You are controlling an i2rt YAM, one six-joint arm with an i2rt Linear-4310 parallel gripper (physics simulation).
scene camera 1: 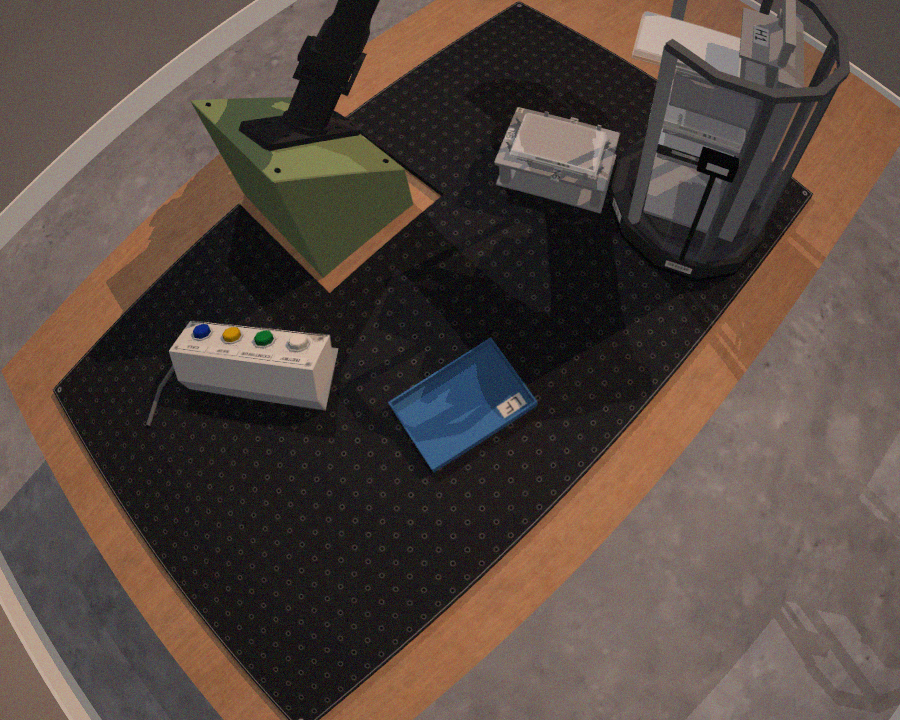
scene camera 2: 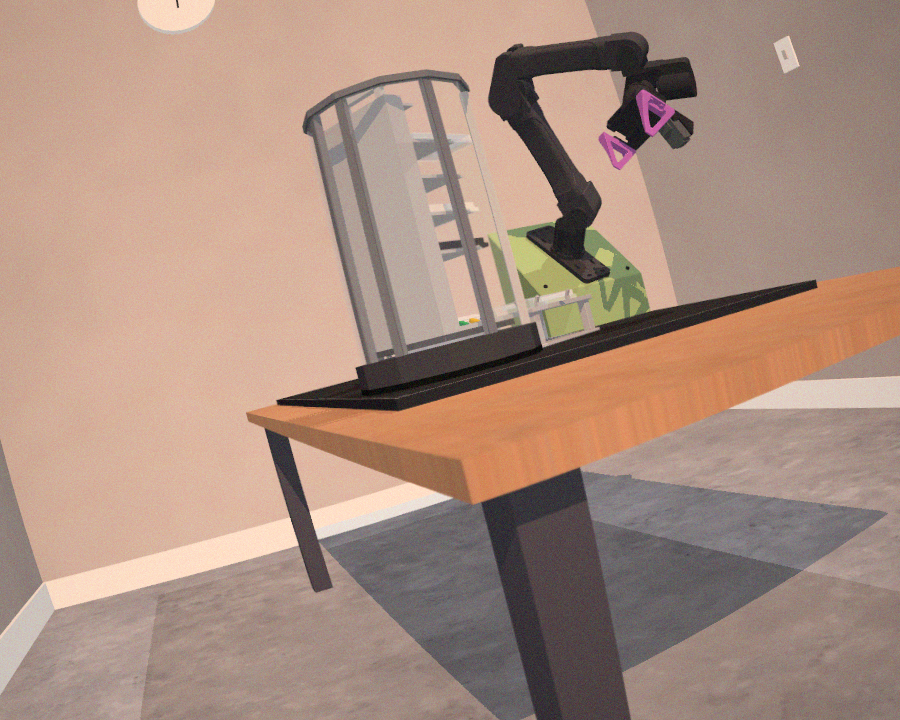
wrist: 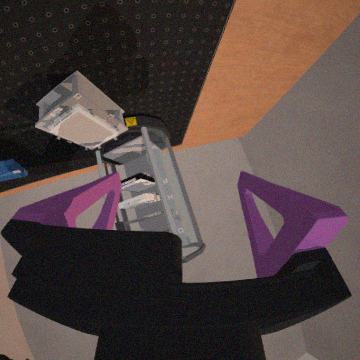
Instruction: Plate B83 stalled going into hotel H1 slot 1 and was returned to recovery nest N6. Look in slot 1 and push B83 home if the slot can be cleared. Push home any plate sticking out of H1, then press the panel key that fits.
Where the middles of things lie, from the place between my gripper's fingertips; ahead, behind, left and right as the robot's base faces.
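Scene:
Grey slotted plate rack (scene camera 2: pixel 429 279): 6 cm below my hand, 5 cm to the right of it and 38 cm ahead of it. Blue plate-like card (scene camera 1: pixel 474 397): well ahead of my hand, well to the right of it and well below it.

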